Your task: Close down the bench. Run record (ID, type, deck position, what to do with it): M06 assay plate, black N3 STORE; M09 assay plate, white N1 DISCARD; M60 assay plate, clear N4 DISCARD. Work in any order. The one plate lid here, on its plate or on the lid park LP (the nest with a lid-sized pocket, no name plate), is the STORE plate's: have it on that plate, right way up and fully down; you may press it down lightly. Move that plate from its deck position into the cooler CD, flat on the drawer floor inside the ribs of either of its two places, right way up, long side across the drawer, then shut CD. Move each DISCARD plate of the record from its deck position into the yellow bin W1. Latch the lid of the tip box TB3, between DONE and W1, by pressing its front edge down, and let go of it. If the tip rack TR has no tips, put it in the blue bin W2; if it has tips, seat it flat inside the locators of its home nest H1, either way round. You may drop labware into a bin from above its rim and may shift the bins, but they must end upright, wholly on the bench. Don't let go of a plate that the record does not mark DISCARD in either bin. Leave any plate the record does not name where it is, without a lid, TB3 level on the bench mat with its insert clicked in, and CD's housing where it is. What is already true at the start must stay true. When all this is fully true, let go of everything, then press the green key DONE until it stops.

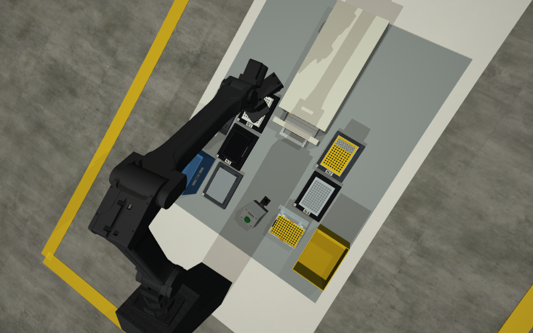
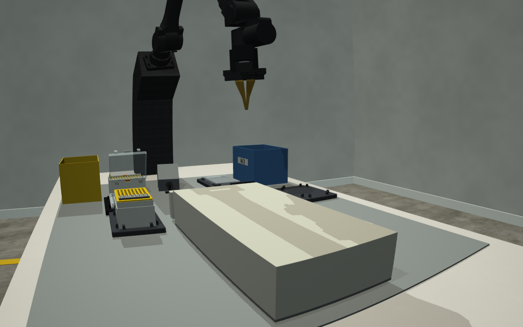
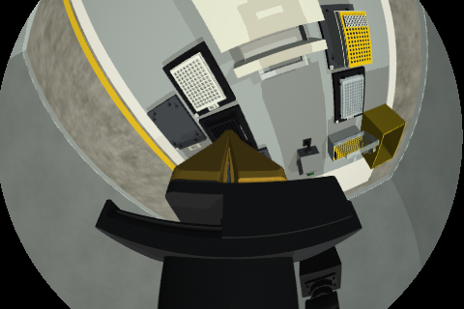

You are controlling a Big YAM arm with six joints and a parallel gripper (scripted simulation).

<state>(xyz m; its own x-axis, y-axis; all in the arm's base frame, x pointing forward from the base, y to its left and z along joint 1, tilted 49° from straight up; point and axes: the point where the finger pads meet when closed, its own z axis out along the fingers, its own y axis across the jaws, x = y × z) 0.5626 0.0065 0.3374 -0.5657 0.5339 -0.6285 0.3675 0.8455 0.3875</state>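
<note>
The tip box lid is 33 cm behind my hand, 20 cm to the right of it and 16 cm below it. The rest, counted from my hand: cooler drawer: 10 cm ahead, 13 cm to the right, 23 cm below; white plate: 3 cm ahead, 9 cm to the left, 24 cm below; nest N1: 3 cm ahead, 9 cm to the left, 25 cm below.
</note>
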